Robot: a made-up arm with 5 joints. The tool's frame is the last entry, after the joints.
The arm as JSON. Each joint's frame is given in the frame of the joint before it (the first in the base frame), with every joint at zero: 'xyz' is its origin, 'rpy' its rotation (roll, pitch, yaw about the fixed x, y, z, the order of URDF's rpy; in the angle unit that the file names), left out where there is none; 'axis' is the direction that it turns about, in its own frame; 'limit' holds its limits. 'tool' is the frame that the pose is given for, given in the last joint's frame.
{
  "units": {
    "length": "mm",
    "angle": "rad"
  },
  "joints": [
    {
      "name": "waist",
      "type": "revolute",
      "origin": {
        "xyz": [
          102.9,
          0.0,
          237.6
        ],
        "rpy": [
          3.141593,
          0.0,
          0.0
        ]
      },
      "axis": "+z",
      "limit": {
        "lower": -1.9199,
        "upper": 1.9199
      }
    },
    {
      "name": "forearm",
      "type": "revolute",
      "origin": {
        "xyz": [
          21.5,
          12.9,
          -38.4
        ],
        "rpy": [
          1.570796,
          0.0,
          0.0
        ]
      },
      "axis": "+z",
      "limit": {
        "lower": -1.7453,
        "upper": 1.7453
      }
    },
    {
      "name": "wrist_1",
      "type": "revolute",
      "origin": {
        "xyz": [
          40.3,
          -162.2,
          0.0
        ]
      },
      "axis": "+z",
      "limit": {
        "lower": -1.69,
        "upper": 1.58
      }
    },
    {
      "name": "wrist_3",
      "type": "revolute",
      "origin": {
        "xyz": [
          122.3,
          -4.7,
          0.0
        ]
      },
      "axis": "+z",
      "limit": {
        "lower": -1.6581,
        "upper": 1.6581
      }
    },
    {
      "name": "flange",
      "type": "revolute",
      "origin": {
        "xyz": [
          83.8,
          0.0,
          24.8
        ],
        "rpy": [
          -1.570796,
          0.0,
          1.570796
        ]
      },
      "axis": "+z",
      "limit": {
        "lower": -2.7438,
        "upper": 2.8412
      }
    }
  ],
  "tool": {
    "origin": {
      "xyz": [
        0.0,
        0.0,
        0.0
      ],
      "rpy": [
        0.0,
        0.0,
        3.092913
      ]
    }
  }
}
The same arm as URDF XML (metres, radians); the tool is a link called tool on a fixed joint. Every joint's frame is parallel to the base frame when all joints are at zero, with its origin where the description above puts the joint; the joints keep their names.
<robot name="arm">
  <joint name="tool_fixed" type="fixed">
    <parent link="link5"/>
    <child link="tool"/>
    <origin xyz="0 0 0" rpy="1.5708 -1.5221 -1.5708"/>
  </joint>
  <joint name="flange" type="revolute">
    <parent link="link4"/>
    <child link="link5"/>
    <origin xyz="0.0838 0.0248 0" rpy="0 0 0"/>
    <axis xyz="-1 0 0"/>
    <limit lower="-2.7438" upper="2.8412"/>
  </joint>
  <joint name="wrist_3" type="revolute">
    <parent link="link3"/>
    <child link="link4"/>
    <origin xyz="0.1223 0 0.0047" rpy="0 0 0"/>
    <axis xyz="0 1 0"/>
    <limit lower="-1.6581" upper="1.6581"/>
  </joint>
  <joint name="wrist_1" type="revolute">
    <parent link="link2"/>
    <child link="link3"/>
    <origin xyz="0.0403 0 0.1622" rpy="0 0 0"/>
    <axis xyz="0 1 0"/>
    <limit lower="-1.69" upper="1.58"/>
  </joint>
  <joint name="forearm" type="revolute">
    <parent link="link1"/>
    <child link="link2"/>
    <origin xyz="0.0215 -0.0129 0.0384" rpy="0 0 0"/>
    <axis xyz="0 1 0"/>
    <limit lower="-1.7453" upper="1.7453"/>
  </joint>
  <joint name="waist" type="revolute">
    <parent link="base_link"/>
    <child link="link1"/>
    <origin xyz="0.1029 0 0.2376" rpy="0 0 0"/>
    <axis xyz="0 0 -1"/>
    <limit lower="-1.9199" upper="1.9199"/>
  </joint>
  <link name="base_link"/>
  <link name="link1"/>
  <link name="link2"/>
  <link name="link3"/>
  <link name="link4"/>
  <link name="link5"/>
  <link name="tool"/>
</robot>

